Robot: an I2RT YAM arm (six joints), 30 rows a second.
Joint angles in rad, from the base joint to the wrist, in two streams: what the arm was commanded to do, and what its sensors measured. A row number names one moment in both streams.
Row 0, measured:
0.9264, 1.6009, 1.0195, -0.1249, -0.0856, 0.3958
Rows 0 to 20, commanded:
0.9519, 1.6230, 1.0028, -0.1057, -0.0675, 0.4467
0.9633, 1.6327, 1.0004, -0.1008, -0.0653, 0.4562
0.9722, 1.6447, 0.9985, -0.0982, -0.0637, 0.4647
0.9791, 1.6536, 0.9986, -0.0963, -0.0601, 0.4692
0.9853, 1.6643, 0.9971, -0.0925, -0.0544, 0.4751
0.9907, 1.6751, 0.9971, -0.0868, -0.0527, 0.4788
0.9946, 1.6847, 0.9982, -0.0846, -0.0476, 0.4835
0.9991, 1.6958, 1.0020, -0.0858, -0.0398, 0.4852
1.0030, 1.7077, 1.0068, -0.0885, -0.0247, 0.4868
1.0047, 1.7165, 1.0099, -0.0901, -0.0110, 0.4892
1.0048, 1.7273, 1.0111, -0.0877, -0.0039, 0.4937
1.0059, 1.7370, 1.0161, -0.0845, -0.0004, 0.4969
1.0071, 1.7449, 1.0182, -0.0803, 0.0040, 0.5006
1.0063, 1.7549, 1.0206, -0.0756, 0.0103, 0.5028
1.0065, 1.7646, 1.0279, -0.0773, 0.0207, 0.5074
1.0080, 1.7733, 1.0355, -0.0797, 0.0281, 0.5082
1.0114, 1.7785, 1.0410, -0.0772, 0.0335, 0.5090
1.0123, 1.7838, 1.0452, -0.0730, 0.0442, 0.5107
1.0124, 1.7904, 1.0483, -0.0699, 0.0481, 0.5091
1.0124, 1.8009, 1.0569, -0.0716, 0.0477, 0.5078
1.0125, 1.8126, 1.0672, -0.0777, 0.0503, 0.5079
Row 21, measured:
1.0119, 1.7958, 1.0473, -0.0937, 0.0200, 0.4973
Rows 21 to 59, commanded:
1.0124, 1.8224, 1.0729, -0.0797, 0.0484, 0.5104
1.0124, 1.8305, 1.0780, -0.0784, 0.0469, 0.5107
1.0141, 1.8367, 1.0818, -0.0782, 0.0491, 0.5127
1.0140, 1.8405, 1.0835, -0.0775, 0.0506, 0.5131
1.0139, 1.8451, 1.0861, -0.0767, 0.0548, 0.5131
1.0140, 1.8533, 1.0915, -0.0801, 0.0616, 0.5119
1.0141, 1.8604, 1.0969, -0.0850, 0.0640, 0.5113
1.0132, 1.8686, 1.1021, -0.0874, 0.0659, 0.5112
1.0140, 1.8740, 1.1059, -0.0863, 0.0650, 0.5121
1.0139, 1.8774, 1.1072, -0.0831, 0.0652, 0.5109
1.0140, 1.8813, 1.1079, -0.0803, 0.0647, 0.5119
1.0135, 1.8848, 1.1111, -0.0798, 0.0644, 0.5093
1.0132, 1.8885, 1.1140, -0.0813, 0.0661, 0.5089
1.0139, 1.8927, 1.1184, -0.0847, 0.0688, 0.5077
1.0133, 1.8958, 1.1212, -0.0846, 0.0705, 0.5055
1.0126, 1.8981, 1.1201, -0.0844, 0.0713, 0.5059
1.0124, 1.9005, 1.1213, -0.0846, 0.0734, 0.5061
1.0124, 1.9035, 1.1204, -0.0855, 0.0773, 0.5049
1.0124, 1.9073, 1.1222, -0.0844, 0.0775, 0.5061
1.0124, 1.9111, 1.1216, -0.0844, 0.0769, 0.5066
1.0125, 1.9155, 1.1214, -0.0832, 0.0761, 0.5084
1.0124, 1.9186, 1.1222, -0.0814, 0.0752, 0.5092
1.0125, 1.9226, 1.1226, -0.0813, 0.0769, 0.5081
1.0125, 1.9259, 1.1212, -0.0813, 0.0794, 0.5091
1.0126, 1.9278, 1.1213, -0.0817, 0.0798, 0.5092
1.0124, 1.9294, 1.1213, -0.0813, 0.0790, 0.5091
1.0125, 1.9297, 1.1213, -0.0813, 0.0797, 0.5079
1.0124, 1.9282, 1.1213, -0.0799, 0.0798, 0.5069
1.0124, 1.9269, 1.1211, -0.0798, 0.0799, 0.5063
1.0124, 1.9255, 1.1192, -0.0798, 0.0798, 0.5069
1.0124, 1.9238, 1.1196, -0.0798, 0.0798, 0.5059
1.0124, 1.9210, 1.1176, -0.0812, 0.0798, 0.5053
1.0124, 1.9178, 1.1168, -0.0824, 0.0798, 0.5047
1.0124, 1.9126, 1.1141, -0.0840, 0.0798, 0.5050
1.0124, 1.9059, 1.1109, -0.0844, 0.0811, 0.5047
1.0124, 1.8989, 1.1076, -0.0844, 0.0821, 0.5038
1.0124, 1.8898, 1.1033, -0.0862, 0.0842, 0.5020
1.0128, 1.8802, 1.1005, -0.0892, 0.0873, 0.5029
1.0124, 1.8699, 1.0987, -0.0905, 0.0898, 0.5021
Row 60, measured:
1.0130, 1.8919, 1.1030, -0.0887, 0.0746, 0.5072
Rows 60 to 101, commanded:
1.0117, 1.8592, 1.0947, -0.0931, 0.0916, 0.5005
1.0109, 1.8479, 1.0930, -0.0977, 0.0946, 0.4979
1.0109, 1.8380, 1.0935, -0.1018, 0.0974, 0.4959
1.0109, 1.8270, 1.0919, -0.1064, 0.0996, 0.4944
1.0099, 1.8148, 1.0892, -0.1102, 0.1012, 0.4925
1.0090, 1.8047, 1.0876, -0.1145, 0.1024, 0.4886
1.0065, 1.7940, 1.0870, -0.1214, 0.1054, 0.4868
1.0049, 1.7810, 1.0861, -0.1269, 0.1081, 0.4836
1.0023, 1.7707, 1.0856, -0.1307, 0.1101, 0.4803
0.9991, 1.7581, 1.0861, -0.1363, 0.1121, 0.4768
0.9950, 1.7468, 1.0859, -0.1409, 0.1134, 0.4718
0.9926, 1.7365, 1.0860, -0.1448, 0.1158, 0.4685
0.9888, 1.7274, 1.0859, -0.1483, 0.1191, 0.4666
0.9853, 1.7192, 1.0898, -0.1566, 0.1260, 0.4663
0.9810, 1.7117, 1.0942, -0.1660, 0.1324, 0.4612
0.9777, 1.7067, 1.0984, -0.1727, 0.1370, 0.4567
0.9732, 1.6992, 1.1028, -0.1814, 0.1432, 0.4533
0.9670, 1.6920, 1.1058, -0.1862, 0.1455, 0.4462
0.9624, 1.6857, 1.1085, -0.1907, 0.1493, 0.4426
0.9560, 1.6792, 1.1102, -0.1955, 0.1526, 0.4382
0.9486, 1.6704, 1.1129, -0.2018, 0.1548, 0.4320
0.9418, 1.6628, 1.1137, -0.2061, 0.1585, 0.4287
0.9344, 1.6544, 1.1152, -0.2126, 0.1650, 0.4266
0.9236, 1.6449, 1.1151, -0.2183, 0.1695, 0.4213
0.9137, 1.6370, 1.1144, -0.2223, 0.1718, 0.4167
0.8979, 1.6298, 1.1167, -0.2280, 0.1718, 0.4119
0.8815, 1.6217, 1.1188, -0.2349, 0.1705, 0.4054
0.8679, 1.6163, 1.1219, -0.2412, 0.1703, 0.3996
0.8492, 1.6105, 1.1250, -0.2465, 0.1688, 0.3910
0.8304, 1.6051, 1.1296, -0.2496, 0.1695, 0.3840
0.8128, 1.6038, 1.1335, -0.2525, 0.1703, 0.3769
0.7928, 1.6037, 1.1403, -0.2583, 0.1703, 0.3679
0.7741, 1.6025, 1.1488, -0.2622, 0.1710, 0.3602
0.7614, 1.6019, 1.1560, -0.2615, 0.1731, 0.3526
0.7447, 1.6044, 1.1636, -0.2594, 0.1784, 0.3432
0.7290, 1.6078, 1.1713, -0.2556, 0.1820, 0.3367
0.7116, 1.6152, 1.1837, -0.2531, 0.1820, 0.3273
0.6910, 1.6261, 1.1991, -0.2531, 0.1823, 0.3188
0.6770, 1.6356, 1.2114, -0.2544, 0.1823, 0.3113
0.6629, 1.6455, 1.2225, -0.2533, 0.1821, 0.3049
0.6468, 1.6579, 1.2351, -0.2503, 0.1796, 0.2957
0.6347, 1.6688, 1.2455, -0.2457, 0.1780, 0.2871
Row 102, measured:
0.6586, 1.6508, 1.2201, -0.2588, 0.1711, 0.3271
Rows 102 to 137, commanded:
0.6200, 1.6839, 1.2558, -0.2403, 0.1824, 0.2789
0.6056, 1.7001, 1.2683, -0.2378, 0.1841, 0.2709
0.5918, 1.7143, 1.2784, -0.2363, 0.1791, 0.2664
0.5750, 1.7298, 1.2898, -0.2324, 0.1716, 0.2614
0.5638, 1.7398, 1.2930, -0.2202, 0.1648, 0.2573
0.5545, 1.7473, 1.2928, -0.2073, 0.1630, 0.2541
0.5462, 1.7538, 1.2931, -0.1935, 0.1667, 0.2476
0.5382, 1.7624, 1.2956, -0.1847, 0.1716, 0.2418
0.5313, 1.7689, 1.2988, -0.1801, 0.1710, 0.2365
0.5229, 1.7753, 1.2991, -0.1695, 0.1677, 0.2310
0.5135, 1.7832, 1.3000, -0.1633, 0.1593, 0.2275
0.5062, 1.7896, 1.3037, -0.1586, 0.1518, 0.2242
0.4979, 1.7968, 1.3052, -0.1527, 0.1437, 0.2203
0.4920, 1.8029, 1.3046, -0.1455, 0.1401, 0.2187
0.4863, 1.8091, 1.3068, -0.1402, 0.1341, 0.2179
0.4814, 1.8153, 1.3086, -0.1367, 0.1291, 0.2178
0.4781, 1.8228, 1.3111, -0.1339, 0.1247, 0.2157
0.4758, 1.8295, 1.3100, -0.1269, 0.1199, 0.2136
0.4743, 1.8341, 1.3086, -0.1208, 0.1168, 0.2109
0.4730, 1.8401, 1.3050, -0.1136, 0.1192, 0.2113
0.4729, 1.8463, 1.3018, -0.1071, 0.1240, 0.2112
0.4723, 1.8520, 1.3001, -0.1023, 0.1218, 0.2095
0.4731, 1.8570, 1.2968, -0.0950, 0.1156, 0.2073
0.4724, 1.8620, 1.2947, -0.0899, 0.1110, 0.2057
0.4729, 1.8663, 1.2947, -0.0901, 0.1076, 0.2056
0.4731, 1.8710, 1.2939, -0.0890, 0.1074, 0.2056
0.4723, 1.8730, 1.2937, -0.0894, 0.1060, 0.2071
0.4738, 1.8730, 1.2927, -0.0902, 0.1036, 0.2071
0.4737, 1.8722, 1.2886, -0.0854, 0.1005, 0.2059
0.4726, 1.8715, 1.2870, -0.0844, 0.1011, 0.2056
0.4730, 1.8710, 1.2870, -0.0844, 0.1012, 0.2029
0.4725, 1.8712, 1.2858, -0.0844, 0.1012, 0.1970
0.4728, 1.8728, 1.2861, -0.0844, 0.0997, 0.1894
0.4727, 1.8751, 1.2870, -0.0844, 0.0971, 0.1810
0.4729, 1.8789, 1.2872, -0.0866, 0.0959, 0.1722
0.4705, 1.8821, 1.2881, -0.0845, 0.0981, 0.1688
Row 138, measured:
0.4736, 1.8759, 1.2881, -0.1059, 0.1066, 0.1932
